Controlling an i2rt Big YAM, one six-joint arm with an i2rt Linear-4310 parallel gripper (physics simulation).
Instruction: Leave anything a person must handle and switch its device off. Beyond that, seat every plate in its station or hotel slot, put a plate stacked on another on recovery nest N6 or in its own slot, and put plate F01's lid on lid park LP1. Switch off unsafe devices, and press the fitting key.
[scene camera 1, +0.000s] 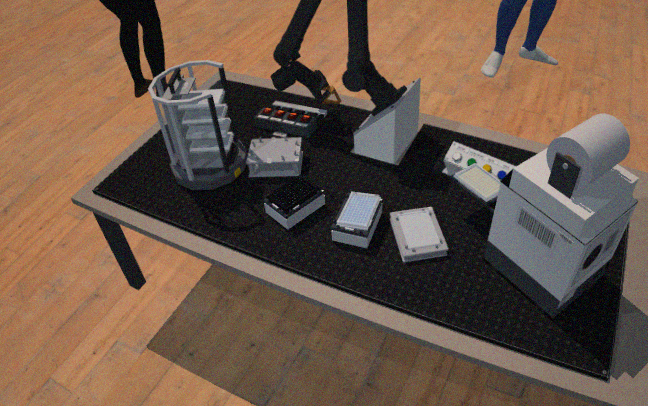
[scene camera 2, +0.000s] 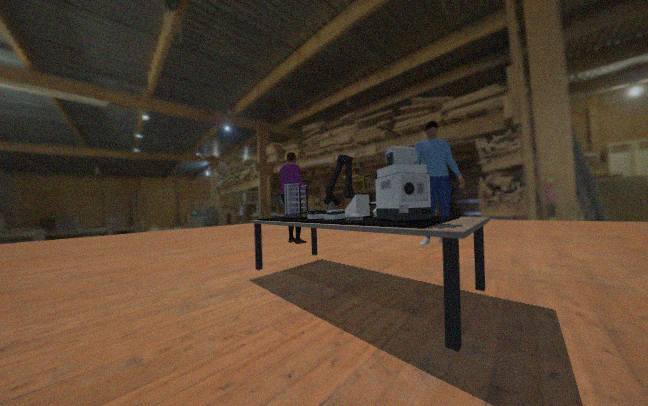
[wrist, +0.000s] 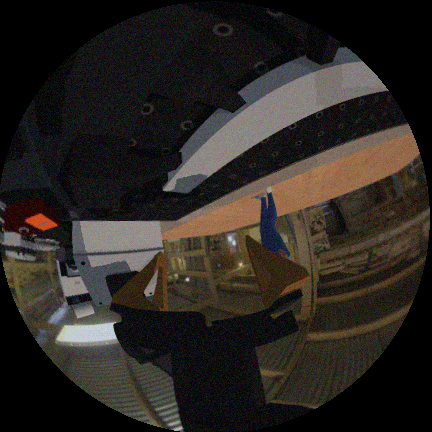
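Pixels of known places: gripper, fingertip midpoint: (scene camera 1: 334, 96) (scene camera 2: 343, 209) (wrist: 202, 247); arm's base, origin of the base link: (scene camera 1: 390, 102) (scene camera 2: 357, 200).
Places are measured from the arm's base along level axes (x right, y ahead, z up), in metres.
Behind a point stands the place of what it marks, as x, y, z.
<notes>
My gripper (scene camera 1: 332, 95) {0.244, -0.069, -0.078} (wrist: 202, 247) {0.244, -0.069, -0.078} is open and empty, low beyond the back right end of the switch box. The switch box (scene camera 1: 286, 121) {0.337, 0.107, -0.103} has several orange-lit rocker switches; one switch (wrist: 41, 221) shows at the wrist view's left edge. A light blue plate (scene camera 1: 359, 210) {-0.096, 0.408, -0.077} lies on a white block station. A black plate or rack (scene camera 1: 294, 196) {0.091, 0.439, -0.076} sits on another block. A pale cream plate (scene camera 1: 477, 182) {-0.359, 0.223, -0.022} lies at the front of the key panel (scene camera 1: 465, 154) {-0.276, 0.055, -0.074}, apparently tilted. The plate hotel (scene camera 1: 218, 136) {0.353, 0.418, 0.038} stands at the left. Lid and nest labels are unreadable.
A pale fixture with pins (scene camera 1: 276, 154) {0.250, 0.293, -0.085} stands beside the hotel; a white flat-topped fixture (scene camera 1: 419, 231) {-0.259, 0.379, -0.110} stands front centre. A large white device (scene camera 1: 537, 250) {-0.568, 0.434, 0.022} (scene camera 2: 402, 195) {-0.670, 0.459, 0.004} fills the right end. The arm's wedge base (scene camera 1: 395, 132) {-0.059, 0.094, -0.037} is right of the switches. Two people stand behind the table.
</notes>
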